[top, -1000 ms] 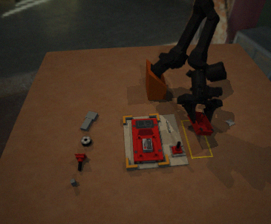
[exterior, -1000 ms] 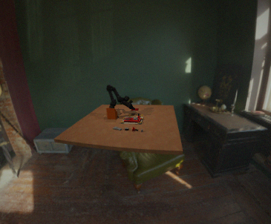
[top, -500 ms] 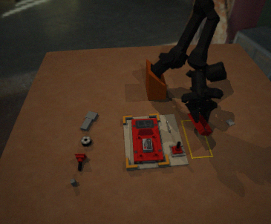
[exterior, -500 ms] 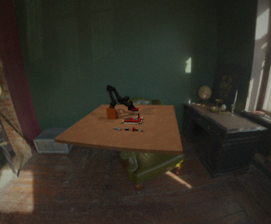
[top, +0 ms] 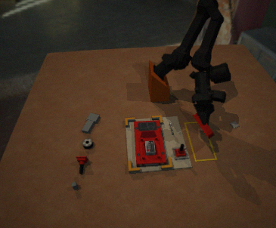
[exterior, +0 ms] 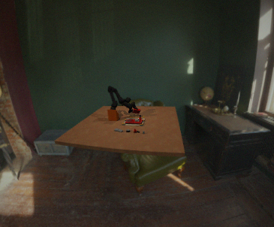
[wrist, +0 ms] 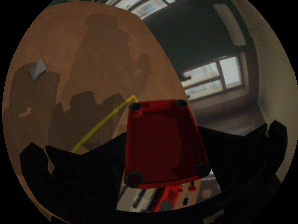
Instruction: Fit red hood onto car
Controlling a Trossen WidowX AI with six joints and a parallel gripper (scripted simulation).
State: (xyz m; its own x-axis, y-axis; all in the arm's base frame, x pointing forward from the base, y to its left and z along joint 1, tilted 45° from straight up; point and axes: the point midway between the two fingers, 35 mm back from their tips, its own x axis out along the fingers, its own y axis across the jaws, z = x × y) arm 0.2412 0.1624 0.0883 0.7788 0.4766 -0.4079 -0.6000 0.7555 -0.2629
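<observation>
Now: gripper tip 160 mm to the right of the small grey tile, 90 mm past it and 80 mm above it. From my gripper tip the other things lie so: grey engine block: 200 mm to the right, 70 mm ahead, 60 mm below; wheel: 440 mm to the right, 80 mm below, 60 mm ahead; red hood: 10 mm to the right.
</observation>
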